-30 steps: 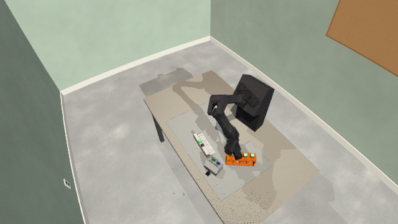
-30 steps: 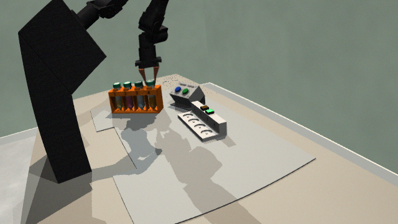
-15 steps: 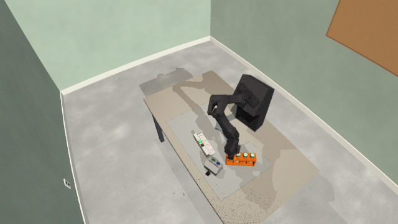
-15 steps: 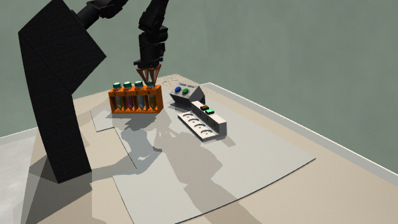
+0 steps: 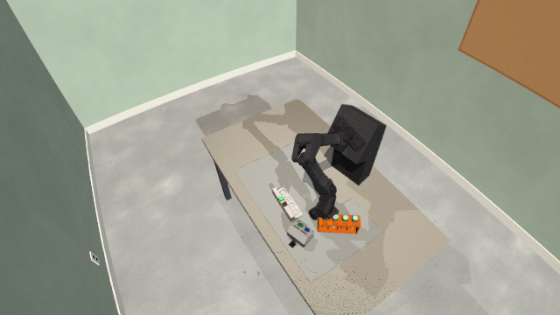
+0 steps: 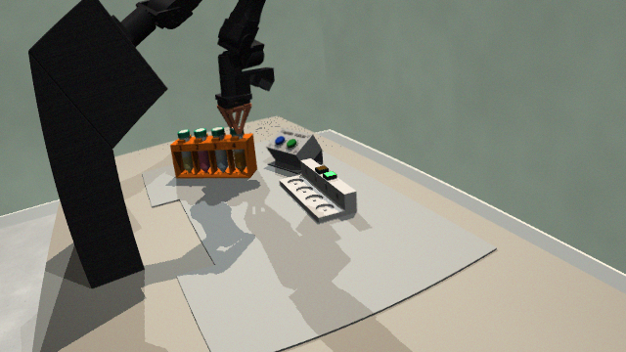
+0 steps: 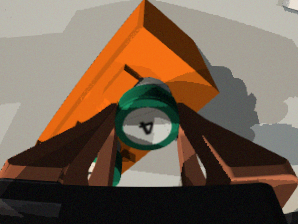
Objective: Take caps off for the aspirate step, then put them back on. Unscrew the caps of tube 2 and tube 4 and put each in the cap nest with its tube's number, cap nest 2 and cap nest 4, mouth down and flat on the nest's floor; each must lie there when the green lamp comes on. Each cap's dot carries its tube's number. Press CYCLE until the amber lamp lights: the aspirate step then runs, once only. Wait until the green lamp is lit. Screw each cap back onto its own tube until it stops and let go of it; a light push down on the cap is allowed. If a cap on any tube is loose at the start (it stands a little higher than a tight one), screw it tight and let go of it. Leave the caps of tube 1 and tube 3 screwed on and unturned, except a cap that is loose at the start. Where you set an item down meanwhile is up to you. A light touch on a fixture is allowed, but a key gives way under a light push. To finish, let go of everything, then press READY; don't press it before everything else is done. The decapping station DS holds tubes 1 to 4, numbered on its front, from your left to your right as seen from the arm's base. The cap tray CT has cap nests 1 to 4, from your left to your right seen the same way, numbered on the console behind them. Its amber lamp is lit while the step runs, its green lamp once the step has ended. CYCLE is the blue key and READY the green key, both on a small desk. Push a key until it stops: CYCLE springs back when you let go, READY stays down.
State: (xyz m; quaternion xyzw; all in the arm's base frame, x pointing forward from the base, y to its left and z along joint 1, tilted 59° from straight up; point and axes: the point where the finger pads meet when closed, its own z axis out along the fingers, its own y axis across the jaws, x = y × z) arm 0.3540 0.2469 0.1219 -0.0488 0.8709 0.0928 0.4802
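Right now my hand is 14 cm past the cap 1 and 6 cm to the right of it. Also, from my hand: green ready key (13 cm ahead, 2 cm to the right, 5 cm below); then blue cycle key (11 cm ahead, 2 cm to the left, 5 cm below).
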